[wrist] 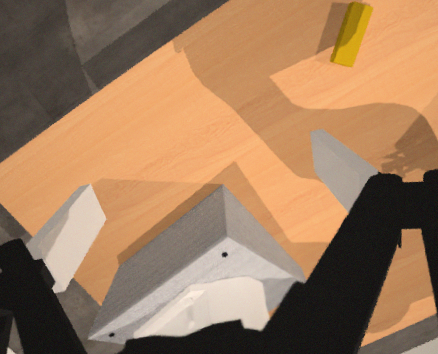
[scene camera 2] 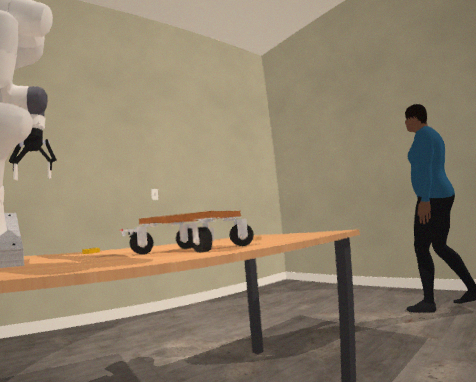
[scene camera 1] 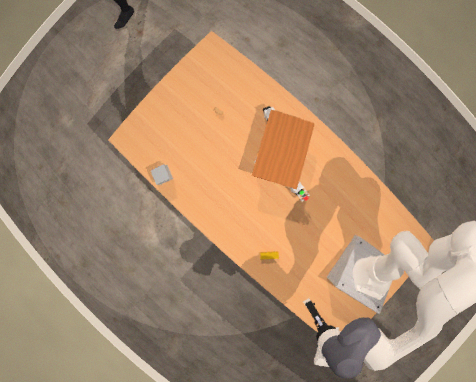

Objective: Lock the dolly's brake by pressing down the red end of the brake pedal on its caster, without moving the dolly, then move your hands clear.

Labels:
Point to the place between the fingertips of my gripper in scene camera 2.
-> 32,179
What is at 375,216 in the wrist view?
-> My gripper.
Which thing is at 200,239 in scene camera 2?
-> A dolly.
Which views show the dolly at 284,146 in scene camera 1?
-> Scene camera 2 and scene camera 1 only.

